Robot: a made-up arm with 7 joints. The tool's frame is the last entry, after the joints.
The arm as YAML. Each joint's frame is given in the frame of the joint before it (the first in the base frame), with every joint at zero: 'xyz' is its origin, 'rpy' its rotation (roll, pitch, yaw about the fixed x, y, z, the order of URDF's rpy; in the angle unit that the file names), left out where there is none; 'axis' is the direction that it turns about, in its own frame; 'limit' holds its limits. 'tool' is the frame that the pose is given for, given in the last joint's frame.
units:
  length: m
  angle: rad
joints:
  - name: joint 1
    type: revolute
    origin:
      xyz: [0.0, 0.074, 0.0]
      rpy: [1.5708, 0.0, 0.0]
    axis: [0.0, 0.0, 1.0]
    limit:
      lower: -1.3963
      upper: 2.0
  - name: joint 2
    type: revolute
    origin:
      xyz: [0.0, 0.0, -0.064]
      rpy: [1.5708, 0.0, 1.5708]
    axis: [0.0, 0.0, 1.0]
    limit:
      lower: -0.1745
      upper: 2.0
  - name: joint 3
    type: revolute
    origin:
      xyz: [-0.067, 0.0, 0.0]
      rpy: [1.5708, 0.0, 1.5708]
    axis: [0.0, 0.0, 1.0]
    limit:
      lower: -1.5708
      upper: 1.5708
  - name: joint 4
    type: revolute
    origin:
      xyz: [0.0, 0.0, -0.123]
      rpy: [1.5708, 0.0, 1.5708]
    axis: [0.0, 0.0, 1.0]
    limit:
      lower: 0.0
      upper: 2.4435
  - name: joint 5
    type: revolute
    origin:
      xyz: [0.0, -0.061, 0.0]
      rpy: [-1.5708, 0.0, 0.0]
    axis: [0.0, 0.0, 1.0]
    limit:
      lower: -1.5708
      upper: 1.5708
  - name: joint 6
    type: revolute
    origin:
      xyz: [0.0, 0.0, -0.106]
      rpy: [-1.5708, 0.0, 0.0]
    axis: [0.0, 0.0, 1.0]
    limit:
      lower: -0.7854
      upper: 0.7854
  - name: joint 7
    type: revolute
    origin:
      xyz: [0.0, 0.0, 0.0]
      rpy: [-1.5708, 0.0, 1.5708]
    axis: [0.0, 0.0, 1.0]
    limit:
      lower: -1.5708
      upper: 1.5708
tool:
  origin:
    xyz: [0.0, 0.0, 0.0]
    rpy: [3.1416, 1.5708, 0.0]
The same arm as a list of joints. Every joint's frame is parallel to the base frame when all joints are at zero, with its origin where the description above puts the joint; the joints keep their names.
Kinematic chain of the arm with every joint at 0, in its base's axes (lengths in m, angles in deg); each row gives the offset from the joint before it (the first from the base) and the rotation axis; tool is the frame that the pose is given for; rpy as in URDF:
joint 1: xyz 0 0.074 0 axis -y
joint 2: xyz 0 0.064 0 axis +x
joint 3: xyz 0 0 -0.067 axis +z
joint 4: xyz 0 0 -0.123 axis -y
joint 5: xyz 0 0 -0.061 axis +z
joint 6: xyz 0 0 -0.106 axis +y
joint 7: xyz 0 0 0 axis -x
tool: xyz 0 0 0 rpy 0 0 0
Joint limits (deg, base to tool): -80..114.59 -10..114.59 -90..90 0..140 -90..90 -45..45 -90..90

